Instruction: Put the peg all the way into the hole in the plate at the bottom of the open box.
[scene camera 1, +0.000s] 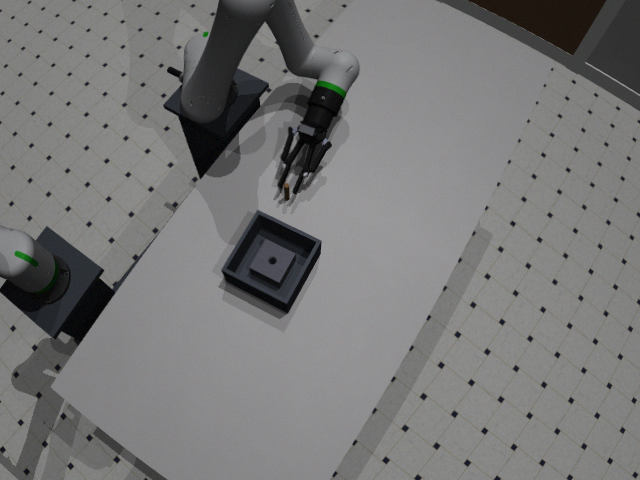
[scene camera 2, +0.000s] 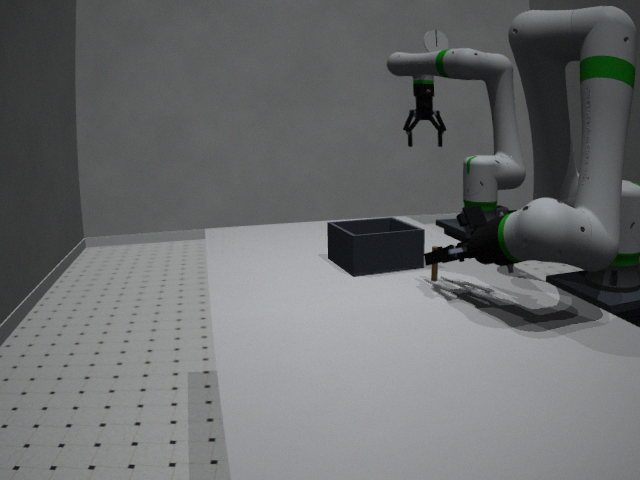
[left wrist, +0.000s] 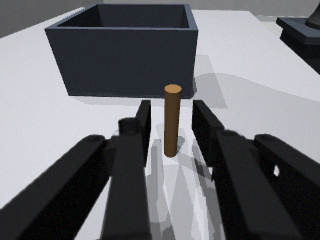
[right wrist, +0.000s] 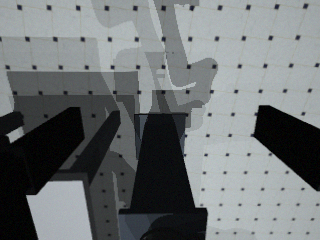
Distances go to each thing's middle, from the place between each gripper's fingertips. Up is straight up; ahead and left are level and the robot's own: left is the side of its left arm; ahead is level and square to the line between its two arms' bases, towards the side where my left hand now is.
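The dark box (scene camera 2: 359, 247) is 220 mm to the right of my left hand (scene camera 1: 286, 190), 100 mm ahead of it and 40 mm below it. Then there is the grey plate (scene camera 1: 272, 263), which from my left hand is 220 mm to the right, 100 mm ahead and 20 mm below. The brown peg (left wrist: 172, 98) is 10 mm ahead of my left hand, 30 mm to the right of it and 20 mm below it; going by their middles, the peg is the nearest to my left hand of the things named here.
For the brown peg, counting from my right hand, I find 1120 mm to the left, 390 mm ahead and 230 mm below. The dark box is 930 mm to the left of my right hand, 480 mm ahead of it and 240 mm below it. As for my right gripper (scene camera 2: 425, 146), it is 930 mm to the right of the grey plate, 220 mm above it and 480 mm short of it. By its middle, the grey plate is nearer to my left hand than to my right gripper.
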